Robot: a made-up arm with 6 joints. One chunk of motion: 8 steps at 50 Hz.
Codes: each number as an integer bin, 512 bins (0 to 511) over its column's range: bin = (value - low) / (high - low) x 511, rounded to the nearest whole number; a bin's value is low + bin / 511 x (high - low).
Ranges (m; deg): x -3.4..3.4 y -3.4..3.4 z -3.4..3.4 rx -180..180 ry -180..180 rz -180..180
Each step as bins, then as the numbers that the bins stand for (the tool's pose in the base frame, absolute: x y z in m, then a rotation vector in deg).
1 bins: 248 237 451 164 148 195
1 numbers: -0.0998 -0.2462 2.6016 -64.46 -75.73 -42.62
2 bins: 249 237 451 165 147 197
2 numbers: -0.0865 -0.2462 2.6016 -63.76 -76.44 -41.21
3 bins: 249 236 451 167 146 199
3 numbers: -0.0865 -0.2595 2.6016 -62.35 -77.14 -39.80
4 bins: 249 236 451 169 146 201
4 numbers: -0.0865 -0.2595 2.6016 -60.94 -77.14 -38.40
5 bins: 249 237 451 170 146 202
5 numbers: -0.0865 -0.2462 2.6016 -60.23 -77.14 -37.69
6 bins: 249 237 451 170 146 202
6 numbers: -0.0865 -0.2462 2.6016 -60.23 -77.14 -37.69
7 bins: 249 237 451 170 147 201
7 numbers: -0.0865 -0.2462 2.6016 -60.23 -76.44 -38.40
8 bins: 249 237 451 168 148 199
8 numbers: -0.0865 -0.2462 2.6016 -61.64 -75.73 -39.80
